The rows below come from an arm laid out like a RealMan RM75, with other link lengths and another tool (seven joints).
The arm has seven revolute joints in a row. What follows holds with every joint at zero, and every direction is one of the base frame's.
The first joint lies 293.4 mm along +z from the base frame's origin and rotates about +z.
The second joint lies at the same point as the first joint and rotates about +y.
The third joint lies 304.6 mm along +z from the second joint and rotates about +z.
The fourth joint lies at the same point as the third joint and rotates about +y.
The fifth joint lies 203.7 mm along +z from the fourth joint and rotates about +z.
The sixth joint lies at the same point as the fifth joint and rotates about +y.
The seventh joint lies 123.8 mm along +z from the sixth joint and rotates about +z.
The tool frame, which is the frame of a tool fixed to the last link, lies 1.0 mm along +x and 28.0 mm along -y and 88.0 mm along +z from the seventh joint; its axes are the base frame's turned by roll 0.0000, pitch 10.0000 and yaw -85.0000 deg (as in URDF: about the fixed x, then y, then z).
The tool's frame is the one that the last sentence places.
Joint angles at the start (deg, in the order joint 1, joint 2, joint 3, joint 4, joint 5, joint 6, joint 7):
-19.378, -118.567, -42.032, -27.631, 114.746, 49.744, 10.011
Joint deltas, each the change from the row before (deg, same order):
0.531, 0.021, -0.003, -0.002, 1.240, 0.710, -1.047
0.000, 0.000, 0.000, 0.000, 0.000, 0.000, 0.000
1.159, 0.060, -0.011, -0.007, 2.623, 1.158, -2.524
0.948, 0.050, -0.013, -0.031, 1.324, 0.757, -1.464
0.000, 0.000, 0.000, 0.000, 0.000, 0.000, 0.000
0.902, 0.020, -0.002, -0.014, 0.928, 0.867, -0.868
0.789, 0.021, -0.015, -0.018, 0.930, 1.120, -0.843
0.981, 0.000, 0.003, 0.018, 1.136, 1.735, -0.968
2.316, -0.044, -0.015, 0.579, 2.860, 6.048, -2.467
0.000, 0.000, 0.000, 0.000, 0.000, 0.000, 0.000
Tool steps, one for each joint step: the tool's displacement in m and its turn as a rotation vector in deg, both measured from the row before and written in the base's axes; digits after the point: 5 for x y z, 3 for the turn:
0.00047, -0.00286, 0.00012, 0.059, -0.436, -0.593
0.00000, 0.00000, 0.00000, 0.000, 0.000, 0.000
0.00000, -0.00660, -0.00095, -0.201, -1.236, -0.976
-0.00201, -0.00566, 0.00000, 0.020, -0.850, -0.215
0.00000, 0.00000, 0.00000, 0.000, 0.000, 0.000
-0.00204, -0.00547, 0.00083, 0.249, -0.487, -0.149
-0.00060, -0.00460, 0.00156, 0.442, -0.499, -0.429
0.00012, -0.00578, 0.00264, 0.770, -0.588, -0.748
0.00344, -0.01465, 0.01117, 2.981, -1.397, -2.897
0.00000, 0.00000, 0.00000, 0.000, 0.000, 0.000

